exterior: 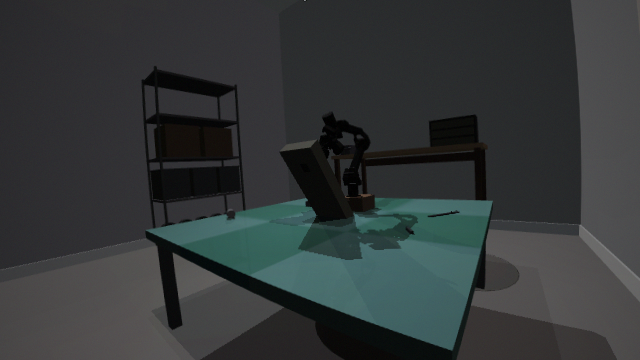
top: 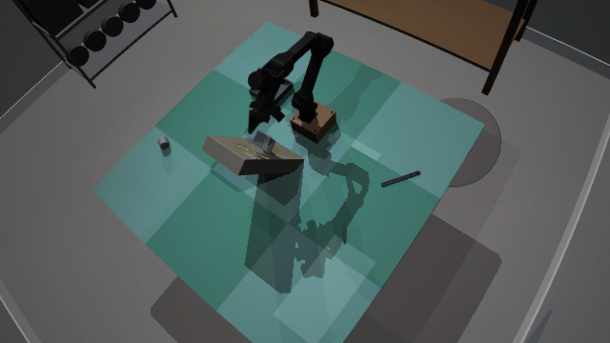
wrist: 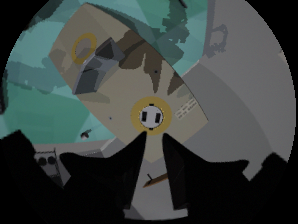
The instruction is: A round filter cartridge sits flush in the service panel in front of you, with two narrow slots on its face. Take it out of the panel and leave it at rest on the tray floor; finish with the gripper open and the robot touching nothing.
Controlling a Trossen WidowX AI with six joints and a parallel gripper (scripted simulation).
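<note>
My gripper tip is now 60 mm short of the grey round filter cartridge and 40 mm above it. Also, from my gripper tip: short rod: 50 mm ahead, 420 mm to the left, 310 mm below; then dark square tray: 380 mm behind, 270 mm to the right, 300 mm below.
</note>
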